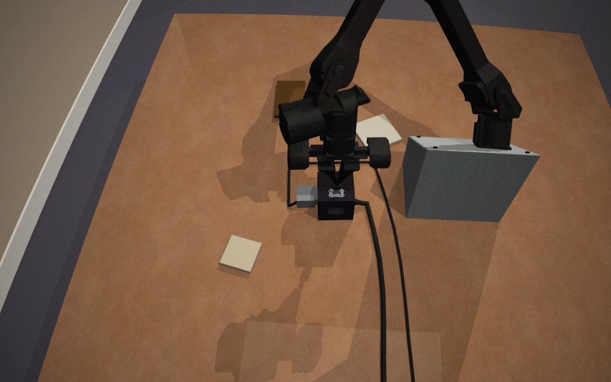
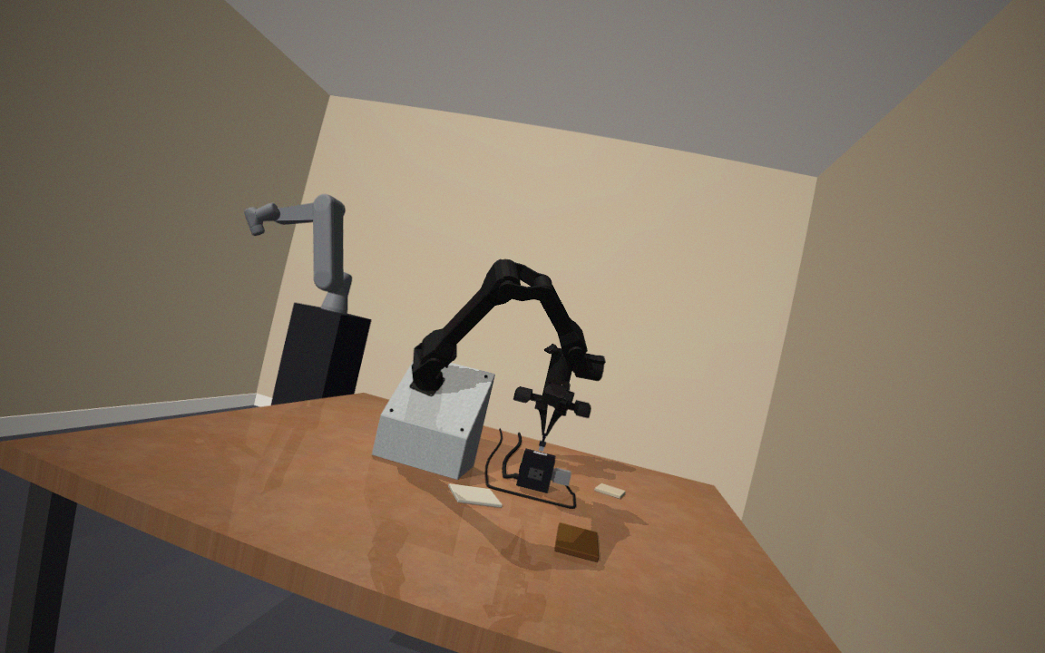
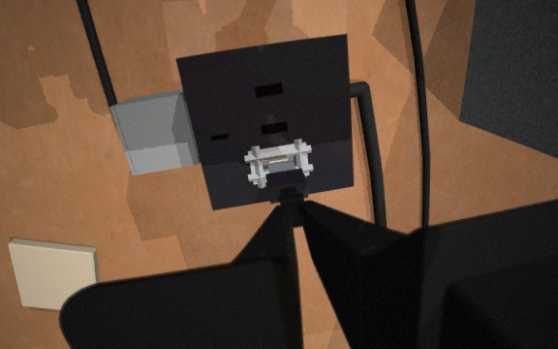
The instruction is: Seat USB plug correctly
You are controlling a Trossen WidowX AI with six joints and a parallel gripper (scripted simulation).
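The dark USB plug lies 20 mm below my gripper tip. The rest, counted from my gripper tip: brown tile (320 mm to the right, 170 mm ahead, 120 mm below); light grey socket frame (50 mm below).
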